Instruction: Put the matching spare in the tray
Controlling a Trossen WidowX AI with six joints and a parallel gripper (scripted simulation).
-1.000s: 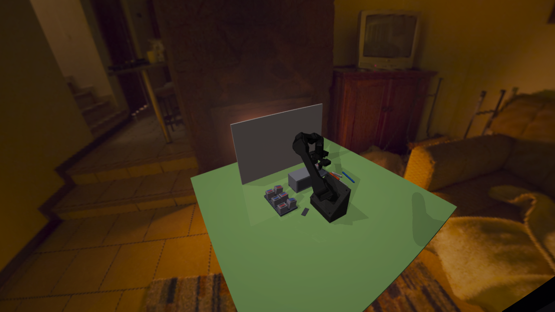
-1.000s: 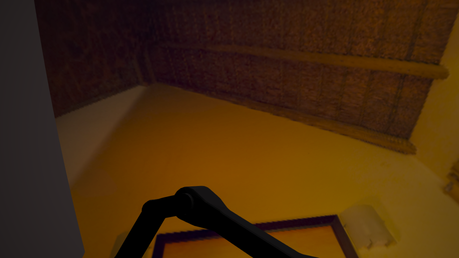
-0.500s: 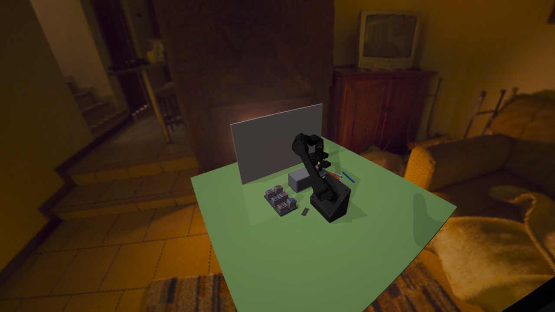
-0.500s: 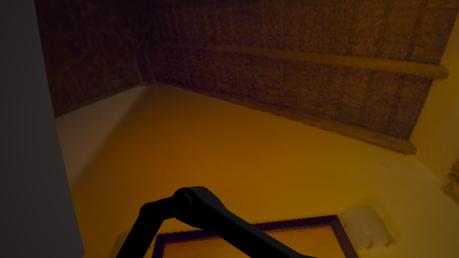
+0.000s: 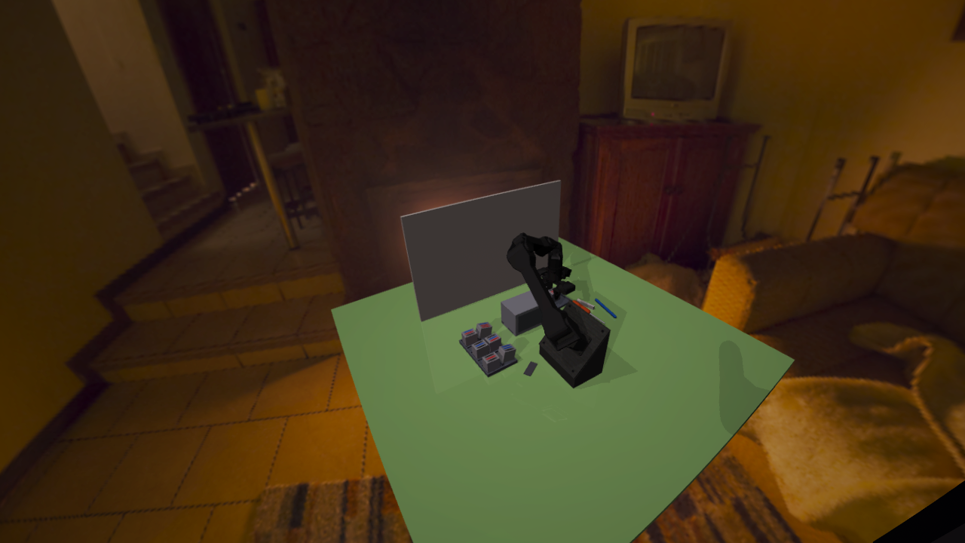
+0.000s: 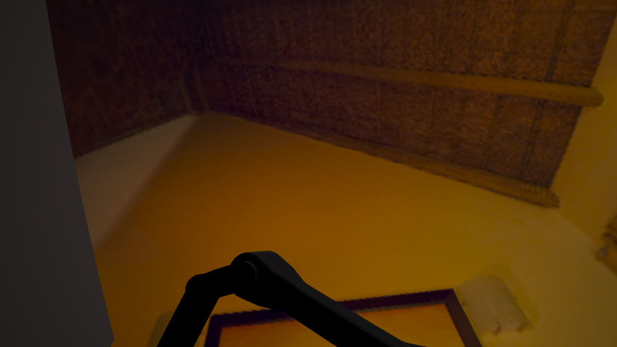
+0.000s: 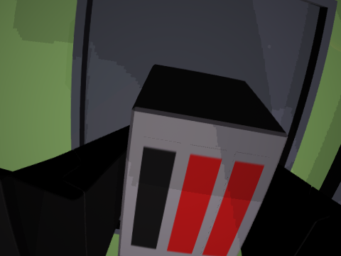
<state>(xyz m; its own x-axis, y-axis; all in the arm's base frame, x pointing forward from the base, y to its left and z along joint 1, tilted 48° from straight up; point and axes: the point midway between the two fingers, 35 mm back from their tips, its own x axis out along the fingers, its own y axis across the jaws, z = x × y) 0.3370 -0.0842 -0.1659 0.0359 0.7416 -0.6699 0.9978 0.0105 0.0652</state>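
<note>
My gripper tip is now 20 mm above the grey rimmed box. The rest, counted from my gripper tip: grey upright panel 200 mm ahead, 170 mm to the left, 200 mm above.
</note>
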